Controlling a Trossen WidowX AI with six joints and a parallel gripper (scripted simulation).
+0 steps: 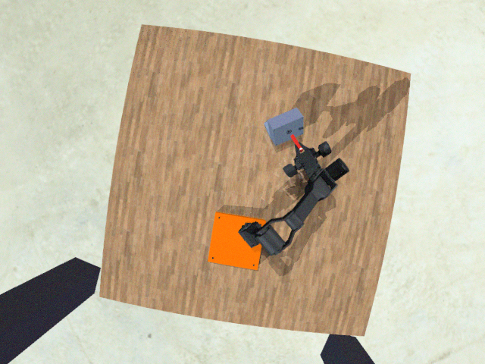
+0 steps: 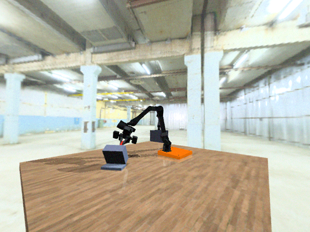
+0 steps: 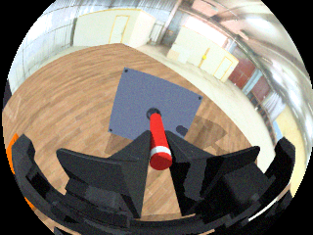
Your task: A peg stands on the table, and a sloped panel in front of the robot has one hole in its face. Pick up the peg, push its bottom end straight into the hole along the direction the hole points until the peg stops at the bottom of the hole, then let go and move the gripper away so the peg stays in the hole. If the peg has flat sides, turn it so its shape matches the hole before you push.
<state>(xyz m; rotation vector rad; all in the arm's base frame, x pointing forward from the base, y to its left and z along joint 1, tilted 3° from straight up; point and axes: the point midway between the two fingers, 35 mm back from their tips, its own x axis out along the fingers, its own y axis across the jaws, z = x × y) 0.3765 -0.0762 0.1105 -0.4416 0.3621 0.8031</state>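
Now: gripper tip 40 mm to the right of the small dark hole, 40 mm short of it and 40 mm above it. Also, from my gripper tip: small red peg 10 mm to the right, 10 mm behind, 10 mm above; then grey-blue sloped panel 60 mm to the left, 60 mm ahead, 50 mm below.
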